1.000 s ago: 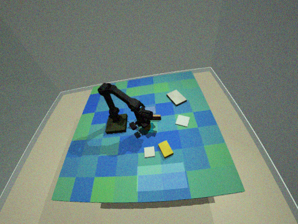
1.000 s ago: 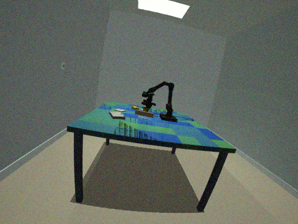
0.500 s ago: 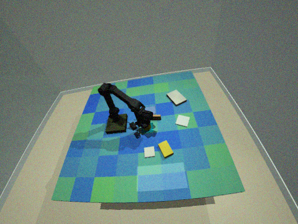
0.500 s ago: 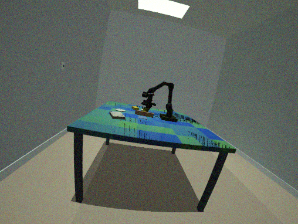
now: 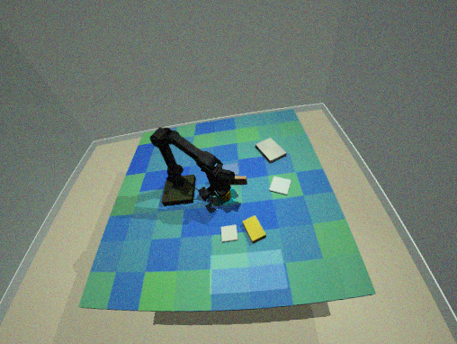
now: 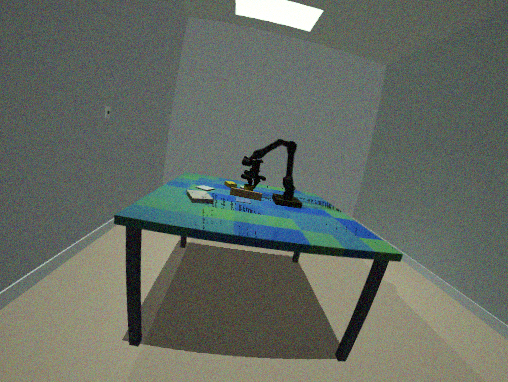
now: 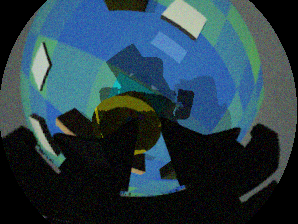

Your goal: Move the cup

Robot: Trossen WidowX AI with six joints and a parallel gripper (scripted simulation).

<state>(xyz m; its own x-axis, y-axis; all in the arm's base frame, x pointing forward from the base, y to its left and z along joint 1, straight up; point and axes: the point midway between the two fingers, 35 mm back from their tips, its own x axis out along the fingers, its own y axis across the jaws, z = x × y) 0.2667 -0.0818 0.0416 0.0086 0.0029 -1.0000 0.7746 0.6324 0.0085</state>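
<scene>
Right now my gripper tip is 20 mm short of the cup, 10 mm to the right of it and 10 mm above it. Also, from my gripper tip: brown block (120 mm to the left, 30 mm below, 20 mm ahead); cyan pad (50 mm below, 20 mm to the left, 20 mm ahead); white slab (190 mm to the right, 70 mm ahead, 40 mm below).
</scene>
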